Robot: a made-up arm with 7 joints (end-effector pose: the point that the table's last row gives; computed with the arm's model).
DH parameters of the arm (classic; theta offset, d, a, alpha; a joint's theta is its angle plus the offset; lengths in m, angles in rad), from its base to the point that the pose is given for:
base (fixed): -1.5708 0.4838 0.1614 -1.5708
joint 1: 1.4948 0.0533 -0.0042 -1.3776
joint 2: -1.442 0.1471 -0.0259 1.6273
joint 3: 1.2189 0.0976 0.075 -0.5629
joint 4: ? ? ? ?
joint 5: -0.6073 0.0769 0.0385 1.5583
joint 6: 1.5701 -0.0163 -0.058 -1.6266
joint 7: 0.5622 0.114 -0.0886 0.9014
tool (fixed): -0.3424 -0.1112 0 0
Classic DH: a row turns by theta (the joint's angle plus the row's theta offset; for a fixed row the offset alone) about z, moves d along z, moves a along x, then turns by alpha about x.
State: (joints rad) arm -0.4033 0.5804 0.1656 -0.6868 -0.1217 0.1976 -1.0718
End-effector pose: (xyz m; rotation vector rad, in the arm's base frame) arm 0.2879 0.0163 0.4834 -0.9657 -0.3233 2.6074
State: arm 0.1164 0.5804 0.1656 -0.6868 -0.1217 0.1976 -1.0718
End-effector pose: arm 0.2879 -0.0070 0.5717 -0.7745 -0.9406 2.3331
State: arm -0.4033 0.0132 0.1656 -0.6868 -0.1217 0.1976 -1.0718
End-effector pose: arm 0.2164 0.0727 0.5615 -1.7099 -0.4536 2.5929
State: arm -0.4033 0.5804 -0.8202 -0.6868 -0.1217 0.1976 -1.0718
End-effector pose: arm 0.2542 -0.1007 0.5407 -1.2153 0.7153 1.9295
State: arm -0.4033 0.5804 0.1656 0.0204 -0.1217 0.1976 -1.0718
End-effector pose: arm 0.2826 0.1036 0.4367 0.3742 0.6962 -2.8795
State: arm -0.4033 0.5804 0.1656 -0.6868 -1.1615 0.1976 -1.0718
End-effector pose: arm 0.2762 0.1529 0.4809 0.5365 1.0920 -2.3845
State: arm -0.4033 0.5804 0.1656 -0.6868 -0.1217 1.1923 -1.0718
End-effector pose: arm 0.3262 0.0911 0.4373 0.3389 -0.7940 -2.9181
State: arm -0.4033 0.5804 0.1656 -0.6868 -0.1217 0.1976 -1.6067
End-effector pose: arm 0.2629 0.0018 0.4244 -0.3111 -0.3552 2.4530
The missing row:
joint 4: -0.1262 0.0332 0.0059 -2.6761
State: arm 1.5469 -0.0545 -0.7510 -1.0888 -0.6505 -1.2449 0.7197
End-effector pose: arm 0.0399 -0.1588 0.6232 -1.1214 0.8251 -0.3574
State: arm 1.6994 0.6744 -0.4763 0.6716 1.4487 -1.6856 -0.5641
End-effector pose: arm 0.0552 -0.2219 0.5283 -0.4724 -0.6313 0.3043
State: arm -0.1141 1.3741 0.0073 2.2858 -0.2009 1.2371 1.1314
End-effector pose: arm 0.2728 -0.1036 0.5730 -0.7332 -2.6293 -1.5174
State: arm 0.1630 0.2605 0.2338 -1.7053 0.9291 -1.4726 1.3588
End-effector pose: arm 0.1755 0.1846 0.5993 -0.6606 2.5467 -0.7568
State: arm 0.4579 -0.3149 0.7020 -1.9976 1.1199 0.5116 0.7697
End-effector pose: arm 0.0058 -0.1163 0.7414 -1.3896 0.7824 1.3253
